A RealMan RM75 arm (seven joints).
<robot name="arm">
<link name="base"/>
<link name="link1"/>
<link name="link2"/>
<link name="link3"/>
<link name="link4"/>
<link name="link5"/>
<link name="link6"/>
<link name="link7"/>
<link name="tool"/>
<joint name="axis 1" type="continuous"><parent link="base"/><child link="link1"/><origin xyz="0.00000 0.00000 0.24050" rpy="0.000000 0.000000 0.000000"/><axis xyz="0 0 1"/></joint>
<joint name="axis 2" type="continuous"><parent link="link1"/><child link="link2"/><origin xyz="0.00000 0.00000 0.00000" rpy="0.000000 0.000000 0.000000"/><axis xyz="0 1 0"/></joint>
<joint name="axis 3" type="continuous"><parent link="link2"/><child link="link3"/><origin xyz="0.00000 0.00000 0.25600" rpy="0.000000 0.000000 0.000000"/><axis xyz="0 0 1"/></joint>
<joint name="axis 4" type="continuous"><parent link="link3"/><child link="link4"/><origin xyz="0.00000 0.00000 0.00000" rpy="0.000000 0.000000 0.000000"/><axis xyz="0 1 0"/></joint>
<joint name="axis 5" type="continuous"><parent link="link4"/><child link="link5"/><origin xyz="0.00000 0.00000 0.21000" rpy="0.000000 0.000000 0.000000"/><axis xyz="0 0 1"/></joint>
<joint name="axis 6" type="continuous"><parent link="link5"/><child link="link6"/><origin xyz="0.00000 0.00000 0.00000" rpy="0.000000 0.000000 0.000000"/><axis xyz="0 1 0"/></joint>
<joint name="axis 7" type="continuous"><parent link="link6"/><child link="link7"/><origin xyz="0.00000 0.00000 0.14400" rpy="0.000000 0.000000 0.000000"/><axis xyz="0 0 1"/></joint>
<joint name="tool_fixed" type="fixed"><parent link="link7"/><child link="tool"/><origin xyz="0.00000 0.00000 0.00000" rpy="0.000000 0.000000 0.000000"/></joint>
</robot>
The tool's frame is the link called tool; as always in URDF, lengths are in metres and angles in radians. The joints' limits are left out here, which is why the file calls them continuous.
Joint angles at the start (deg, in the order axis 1, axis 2, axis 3, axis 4, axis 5, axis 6, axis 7):
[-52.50, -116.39, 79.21, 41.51, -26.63, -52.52, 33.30]
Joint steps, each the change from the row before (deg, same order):
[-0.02, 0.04, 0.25, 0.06, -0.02, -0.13, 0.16]
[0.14, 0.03, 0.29, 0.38, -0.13, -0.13, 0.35]
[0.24, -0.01, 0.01, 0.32, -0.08, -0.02, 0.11]
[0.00, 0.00, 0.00, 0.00, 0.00, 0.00, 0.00]
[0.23, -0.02, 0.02, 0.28, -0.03, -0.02, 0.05]
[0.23, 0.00, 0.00, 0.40, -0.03, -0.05, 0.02]
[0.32, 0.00, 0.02, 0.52, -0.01, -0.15, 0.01]
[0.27, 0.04, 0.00, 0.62, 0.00, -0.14, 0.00]
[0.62, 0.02, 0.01, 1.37, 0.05, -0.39, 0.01]
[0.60, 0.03, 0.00, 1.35, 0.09, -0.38, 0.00]
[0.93, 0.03, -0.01, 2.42, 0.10, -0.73, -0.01]
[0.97, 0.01, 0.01, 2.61, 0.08, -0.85, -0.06]
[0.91, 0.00, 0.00, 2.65, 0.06, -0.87, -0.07]
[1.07, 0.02, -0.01, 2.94, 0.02, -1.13, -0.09]
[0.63, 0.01, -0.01, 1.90, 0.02, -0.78, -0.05]
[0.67, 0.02, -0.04, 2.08, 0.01, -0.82, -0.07]
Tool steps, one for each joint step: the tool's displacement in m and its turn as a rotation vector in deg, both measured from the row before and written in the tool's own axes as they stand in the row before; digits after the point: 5 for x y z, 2 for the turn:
[0.00010, 0.00038, -0.00010, -0.02, -0.13, 0.41]
[0.00042, 0.00044, -0.00055, -0.03, 0.08, 0.57]
[-0.00040, -0.00011, -0.00032, -0.01, 0.14, 0.01]
[0.00000, 0.00000, 0.00000, 0.00, 0.00, 0.00]
[-0.00056, -0.00005, -0.00020, 0.00, 0.09, -0.02]
[-0.00006, -0.00028, -0.00060, 0.04, 0.18, -0.03]
[-0.00047, -0.00027, -0.00073, 0.02, 0.13, -0.03]
[0.00040, -0.00069, -0.00124, 0.11, 0.25, 0.02]
[0.00049, -0.00088, -0.00251, 0.16, 0.46, 0.08]
[0.00051, -0.00104, -0.00259, 0.21, 0.44, 0.10]
[0.00203, -0.00134, -0.00496, 0.31, 0.88, 0.23]
[0.00229, -0.00101, -0.00549, 0.28, 0.91, 0.24]
[0.00287, -0.00082, -0.00585, 0.28, 0.97, 0.28]
[0.00227, -0.00081, -0.00666, 0.23, 0.91, 0.23]
[0.00181, -0.00036, -0.00449, 0.14, 0.58, 0.21]
[0.00214, -0.00054, -0.00510, 0.19, 0.68, 0.20]

